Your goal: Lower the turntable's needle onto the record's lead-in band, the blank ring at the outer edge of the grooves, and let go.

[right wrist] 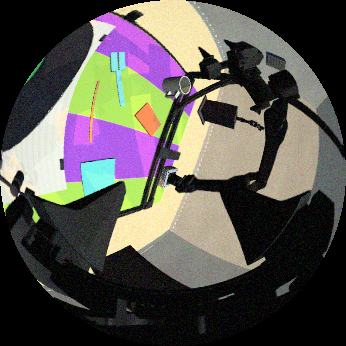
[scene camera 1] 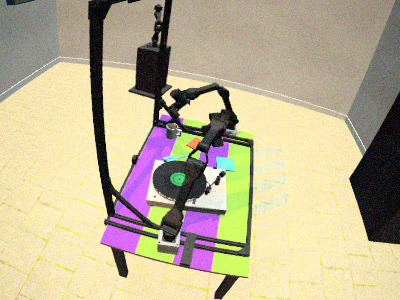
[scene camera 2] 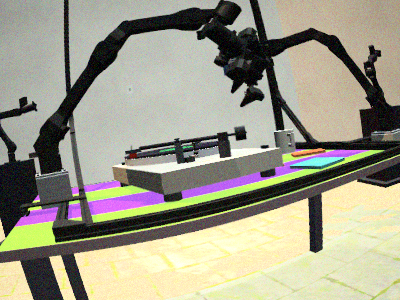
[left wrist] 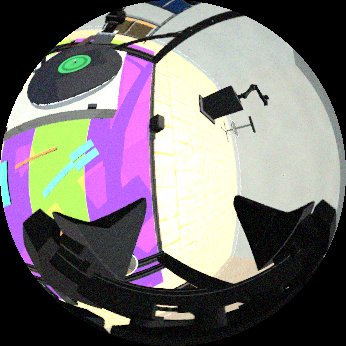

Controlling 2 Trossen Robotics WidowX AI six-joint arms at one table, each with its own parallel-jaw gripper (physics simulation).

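Seen in the pictures: left gripper, fingertip midpoint: (right wrist: 211, 42) (scene camera 1: 159, 119) (scene camera 2: 236, 99) (left wrist: 191, 201); right gripper, fingertip midpoint: (right wrist: 172, 185) (scene camera 2: 263, 68); left arm's base, origin of the base link: (right wrist: 170, 177) (scene camera 1: 230, 127) (scene camera 2: 386, 130); right arm's base, origin of the base link: (scene camera 1: 169, 236) (scene camera 2: 50, 172).
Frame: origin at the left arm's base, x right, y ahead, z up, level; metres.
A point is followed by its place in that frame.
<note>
The turntable (scene camera 1: 215, 204) {x 0.125, y 0.775, z 0.016 m} (scene camera 2: 210, 170) {x 0.065, y 0.695, z 0.001 m} (left wrist: 106, 100) {x 0.463, y 0.514, z 0.016 m} (right wrist: 37, 172) {x 0.117, y 0.562, z 0.016 m} has a white base and a black record (scene camera 1: 165, 187) {x 0.398, y 0.726, z 0.044 m} (left wrist: 75, 85) {x 0.375, y 0.540, z 0.044 m} (right wrist: 45, 75) with a green label. Its dark tonearm (scene camera 1: 208, 190) {x 0.171, y 0.720, z 0.060 m} (scene camera 2: 200, 138) {x 0.143, y 0.666, z 0.067 m} lies by the record's right side in scene camera 1, with a red part at its far end in scene camera 2. The needle is too small to make out. My left gripper (scene camera 2: 241, 97) {x 0.507, y 0.301, z 0.176 m} (left wrist: 191, 201) {x 0.507, y 0.301, z 0.176 m} (right wrist: 211, 42) {x 0.507, y 0.301, z 0.176 m} is open and empty, high above the table's far side. My right gripper is open and empty, high above the turntable; its arm crosses over the record.
A grey mug (scene camera 1: 171, 131) {x 0.429, y 0.193, z 0.022 m} (scene camera 2: 284, 141) {x 0.401, y 0.180, z -0.002 m} (right wrist: 172, 86) {x 0.403, y 0.182, z 0.007 m}, an orange pad (scene camera 1: 193, 143) {x 0.267, y 0.212, z -0.039 m} (scene camera 2: 308, 152) {x 0.231, y 0.222, z -0.039 m} (right wrist: 147, 119) {x 0.253, y 0.210, z -0.039 m}, a cyan pad (scene camera 1: 225, 164) {x 0.047, y 0.382, z -0.039 m} (scene camera 2: 317, 162) {x 0.033, y 0.389, z -0.039 m} (right wrist: 98, 175) {x 0.057, y 0.372, z -0.039 m} and a light blue tool (left wrist: 65, 174) {x 0.357, y 0.361, z -0.044 m} (right wrist: 119, 90) {x 0.320, y 0.351, z -0.044 m} lie beyond the turntable. A black frame (scene camera 1: 97, 100) {x 0.661, y 0.916, z 0.639 m} surrounds the table.
</note>
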